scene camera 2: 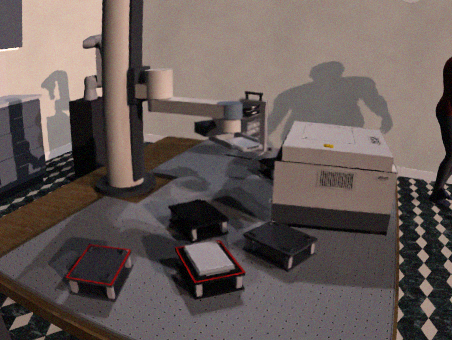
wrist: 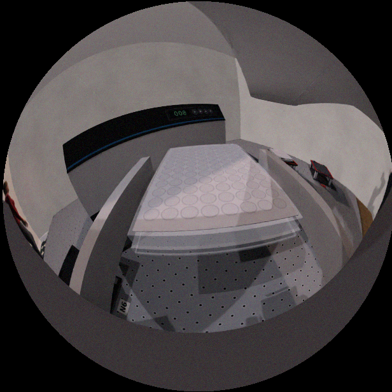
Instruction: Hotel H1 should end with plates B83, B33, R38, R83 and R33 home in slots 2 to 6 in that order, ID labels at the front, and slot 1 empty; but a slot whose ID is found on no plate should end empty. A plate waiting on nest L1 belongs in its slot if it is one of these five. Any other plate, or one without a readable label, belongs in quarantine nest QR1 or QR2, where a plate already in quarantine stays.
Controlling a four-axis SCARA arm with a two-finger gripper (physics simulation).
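Seen in the pictures: gripper, between the fingertips: [scene camera 2: 245, 144]; arm's base, origin of its link: [scene camera 2: 125, 185].
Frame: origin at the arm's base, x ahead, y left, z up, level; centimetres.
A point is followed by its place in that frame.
My gripper [scene camera 2: 242, 142] @[x 46.8, y 9.0, z 19.7 cm] [wrist: 206, 159] is shut on a pale, clear-edged well plate [scene camera 2: 248, 144] @[x 48.1, y 8.1, z 20.1 cm] [wrist: 215, 192], held level above the table beside the hotel. No readable ID shows on it. The hotel [scene camera 2: 264, 122] @[x 37.1, y 61.5, z 16.5 cm] is a grey rack with a black top handle, partly hidden behind the arm and gripper; its slot contents and labels cannot be read. A white plate [scene camera 2: 208, 258] @[x 58.2, y -45.3, z 7.7 cm] sits on a red-rimmed nest [scene camera 2: 198, 290] @[x 59.2, y -52.9, z 3.5 cm] at the front centre. Another red-rimmed nest [scene camera 2: 99, 265] @[x 35.7, y -58.9, z 6.3 cm] at front left bears no plate. Their nest names are unreadable.
A large white instrument [scene camera 2: 332, 190] @[x 80.5, y -8.2, z 14.4 cm] [wrist: 192, 137] stands at the right of the scene view. A black nest [scene camera 2: 199, 216] @[x 45.0, y -23.4, z 6.3 cm] and a dark grey nest [scene camera 2: 281, 241] @[x 71.0, y -28.4, z 6.3 cm] stand mid-table. An N6 label [wrist: 123, 306] shows low left in the wrist view. The arm column [scene camera 2: 117, 100] @[x 3.5, y -6.6, z 35.5 cm] stands at the left.
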